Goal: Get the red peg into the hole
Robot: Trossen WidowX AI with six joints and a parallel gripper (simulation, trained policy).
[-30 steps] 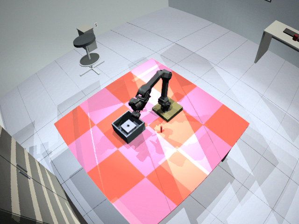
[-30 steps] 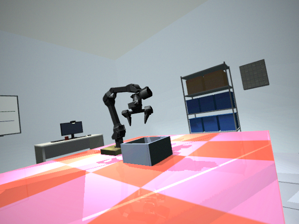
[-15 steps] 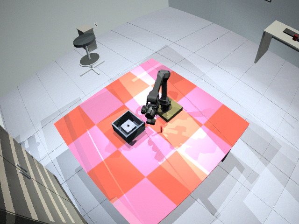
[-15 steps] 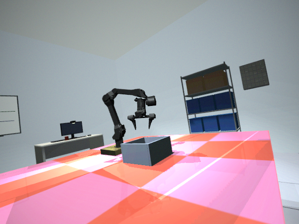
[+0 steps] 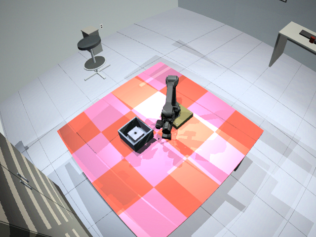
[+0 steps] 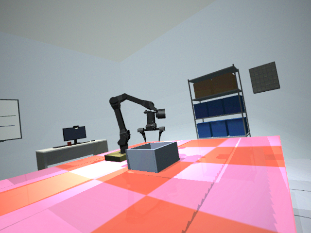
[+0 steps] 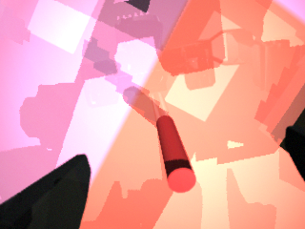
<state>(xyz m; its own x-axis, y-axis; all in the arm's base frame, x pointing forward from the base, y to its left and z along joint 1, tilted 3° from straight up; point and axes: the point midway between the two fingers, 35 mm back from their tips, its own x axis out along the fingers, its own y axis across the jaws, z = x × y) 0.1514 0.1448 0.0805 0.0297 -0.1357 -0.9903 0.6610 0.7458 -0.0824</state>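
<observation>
The red peg lies 1 cm behind my gripper tip, 1 cm to the left of it and 4 cm below it. Round my gripper tip: light plate 19 cm ahead, 15 cm to the right, 4 cm below; grey box 19 cm ahead, 15 cm to the right, 6 cm below.
</observation>
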